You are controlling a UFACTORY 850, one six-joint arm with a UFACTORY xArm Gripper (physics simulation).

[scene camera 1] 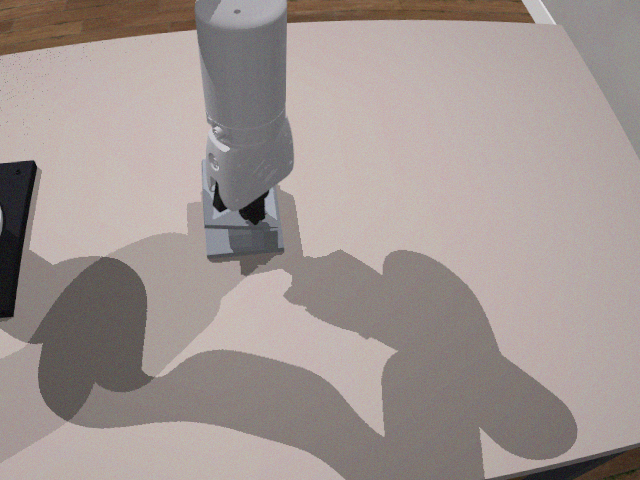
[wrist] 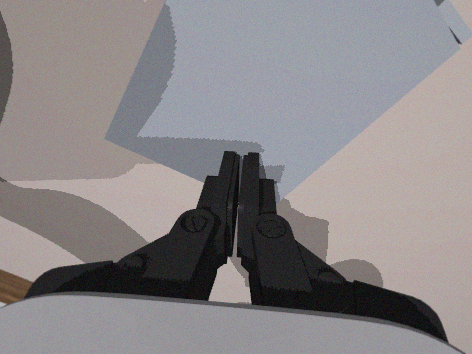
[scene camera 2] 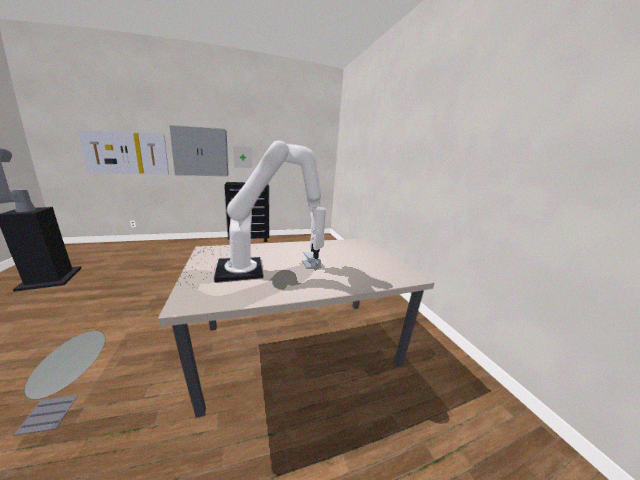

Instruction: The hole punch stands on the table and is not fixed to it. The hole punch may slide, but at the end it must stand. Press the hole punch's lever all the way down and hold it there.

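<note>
The hole punch stands upright on the table. Its flat, pale blue-grey lever [scene camera 1: 216,220] [scene camera 2: 307,255] [wrist: 300,75] slopes above its base [scene camera 1: 219,243] [scene camera 2: 309,265], and a gap between the two shows in the second scene view. My gripper [scene camera 1: 254,220] [scene camera 2: 316,257] [wrist: 241,176] is shut with nothing between its fingers and points down. Its fingertips are over the lever, close to one end in the wrist view, touching it or very near it. The arm hides part of the lever in the first scene view. The exact contact is hard to see.
The black mounting plate [scene camera 1: 19,232] [scene camera 2: 223,274] of my arm is on the table [scene camera 1: 413,129] [scene camera 2: 361,253], left of the hole punch in both scene views. Arm shadows fall across the table. A wall [scene camera 2: 465,180] rises beyond the table's right side.
</note>
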